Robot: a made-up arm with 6 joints.
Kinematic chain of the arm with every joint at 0, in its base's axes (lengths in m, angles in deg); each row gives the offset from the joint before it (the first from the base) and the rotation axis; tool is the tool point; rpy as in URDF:
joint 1: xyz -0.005 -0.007 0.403 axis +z
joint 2: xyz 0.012 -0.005 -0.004 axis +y
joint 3: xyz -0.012 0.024 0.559 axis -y
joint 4: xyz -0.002 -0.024 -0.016 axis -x
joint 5: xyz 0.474 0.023 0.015 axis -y
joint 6: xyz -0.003 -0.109 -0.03 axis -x
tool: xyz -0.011 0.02 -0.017 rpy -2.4 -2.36 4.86
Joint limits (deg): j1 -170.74..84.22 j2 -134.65..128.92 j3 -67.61..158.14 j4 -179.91..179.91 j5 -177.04..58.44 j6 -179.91..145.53
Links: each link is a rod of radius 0.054 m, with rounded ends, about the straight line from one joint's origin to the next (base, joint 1, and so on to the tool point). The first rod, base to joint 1, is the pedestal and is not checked.
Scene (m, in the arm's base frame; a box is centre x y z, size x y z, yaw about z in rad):
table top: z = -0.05
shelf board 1: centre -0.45 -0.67 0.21 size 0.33 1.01 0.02 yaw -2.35
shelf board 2: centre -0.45 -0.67 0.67 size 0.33 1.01 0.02 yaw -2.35
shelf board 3: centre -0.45 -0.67 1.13 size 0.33 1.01 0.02 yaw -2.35
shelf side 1: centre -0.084 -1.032 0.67 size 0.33 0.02 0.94 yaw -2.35
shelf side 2: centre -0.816 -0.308 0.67 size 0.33 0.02 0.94 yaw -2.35
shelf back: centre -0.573 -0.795 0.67 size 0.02 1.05 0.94 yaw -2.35
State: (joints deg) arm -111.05 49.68 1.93 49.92 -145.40 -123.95
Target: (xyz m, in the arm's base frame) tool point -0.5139 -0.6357 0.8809
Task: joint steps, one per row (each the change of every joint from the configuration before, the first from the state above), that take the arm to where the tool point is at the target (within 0.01 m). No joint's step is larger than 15 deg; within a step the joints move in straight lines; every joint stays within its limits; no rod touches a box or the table.
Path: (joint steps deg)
1: 4.32 -6.00 -12.91 -0.13 0.13 0.77
2: 4.33 -6.01 -12.91 -0.13 0.12 0.77
3: 4.32 -6.00 -12.91 -0.14 0.13 0.77
4: -7.47 -10.32 6.96 -0.40 -0.01 -0.47
5: -7.48 -10.31 6.97 -0.39 0.00 -0.47
6: -7.47 -10.31 6.96 -0.40 -0.01 -0.47
7: -1.44 8.55 11.29 0.49 -0.20 -0.65
8: -1.44 8.56 11.28 0.50 -0.20 -0.65
9: -1.44 8.56 11.29 0.49 -0.19 -0.65
10: -1.44 8.55 11.28 0.50 -0.20 -0.65

